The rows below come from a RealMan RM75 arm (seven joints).
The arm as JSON. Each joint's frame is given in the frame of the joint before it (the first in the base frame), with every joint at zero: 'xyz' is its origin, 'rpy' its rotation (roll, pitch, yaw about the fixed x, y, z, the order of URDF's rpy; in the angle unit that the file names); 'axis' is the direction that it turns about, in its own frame. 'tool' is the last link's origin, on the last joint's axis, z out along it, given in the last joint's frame.
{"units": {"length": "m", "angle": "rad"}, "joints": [
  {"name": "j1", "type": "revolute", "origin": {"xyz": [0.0, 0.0, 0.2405], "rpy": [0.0, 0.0, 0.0]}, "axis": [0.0, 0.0, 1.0]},
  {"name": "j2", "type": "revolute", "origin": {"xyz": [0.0, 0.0, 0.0], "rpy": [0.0, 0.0, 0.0]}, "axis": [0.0, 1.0, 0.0]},
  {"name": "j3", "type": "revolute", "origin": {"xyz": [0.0, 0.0, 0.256], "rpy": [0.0, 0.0, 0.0]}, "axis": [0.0, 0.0, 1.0]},
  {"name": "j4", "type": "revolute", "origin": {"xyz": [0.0, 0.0, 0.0], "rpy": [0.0, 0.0, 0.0]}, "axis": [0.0, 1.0, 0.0]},
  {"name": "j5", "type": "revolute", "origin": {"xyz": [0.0, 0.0, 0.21], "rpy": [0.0, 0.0, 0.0]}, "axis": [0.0, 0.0, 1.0]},
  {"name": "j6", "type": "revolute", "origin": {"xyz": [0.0, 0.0, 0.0], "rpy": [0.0, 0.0, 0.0]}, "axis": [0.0, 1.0, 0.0]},
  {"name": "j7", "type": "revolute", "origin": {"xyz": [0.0, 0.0, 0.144], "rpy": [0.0, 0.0, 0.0]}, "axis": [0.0, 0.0, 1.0]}
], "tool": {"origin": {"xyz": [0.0, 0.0, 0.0], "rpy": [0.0, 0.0, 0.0]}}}
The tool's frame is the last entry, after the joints.
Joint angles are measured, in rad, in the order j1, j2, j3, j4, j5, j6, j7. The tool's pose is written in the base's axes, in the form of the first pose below.
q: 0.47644, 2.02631, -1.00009, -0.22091, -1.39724, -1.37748, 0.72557
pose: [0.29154 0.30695 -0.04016 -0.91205 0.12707 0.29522 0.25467]
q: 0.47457, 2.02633, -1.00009, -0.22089, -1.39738, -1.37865, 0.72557
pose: [0.29197 0.30630 -0.04015 -0.91193 0.12769 0.29540 0.25459]
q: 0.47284, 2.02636, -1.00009, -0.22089, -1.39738, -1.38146, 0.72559
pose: [0.29215 0.30559 -0.04008 -0.91174 0.12795 0.29627 0.25412]
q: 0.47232, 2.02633, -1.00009, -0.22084, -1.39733, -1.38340, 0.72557
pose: [0.29208 0.30530 -0.04002 -0.91165 0.12783 0.29695 0.25372]
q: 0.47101, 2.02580, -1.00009, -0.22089, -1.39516, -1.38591, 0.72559
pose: [0.29223 0.30502 -0.03951 -0.91110 0.12807 0.29814 0.25418]
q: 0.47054, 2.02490, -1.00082, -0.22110, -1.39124, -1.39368, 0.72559
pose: [0.29149 0.30479 -0.03861 -0.91027 0.12684 0.30165 0.25362]
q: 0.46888, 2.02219, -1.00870, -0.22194, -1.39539, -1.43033, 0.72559
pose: [0.28817 0.30093 -0.03768 -0.91153 0.11817 0.31183 0.24065]
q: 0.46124, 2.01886, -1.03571, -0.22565, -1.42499, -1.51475, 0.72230
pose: [0.28184 0.28750 -0.03896 -0.91822 0.09611 0.32826 0.19969]
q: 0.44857, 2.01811, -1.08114, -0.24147, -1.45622, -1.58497, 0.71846
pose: [0.27735 0.27251 -0.04182 -0.92635 0.07320 0.33559 0.15458]
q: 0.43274, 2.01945, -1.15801, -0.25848, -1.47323, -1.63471, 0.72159
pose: [0.27495 0.25566 -0.04779 -0.93471 0.05805 0.33478 0.10424]
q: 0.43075, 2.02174, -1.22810, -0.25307, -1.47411, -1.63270, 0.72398
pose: [0.27572 0.24571 -0.05638 -0.94219 0.05716 0.32218 0.07216]
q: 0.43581, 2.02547, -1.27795, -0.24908, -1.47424, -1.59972, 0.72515
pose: [0.27754 0.24266 -0.06462 -0.94977 0.05725 0.30227 0.05739]
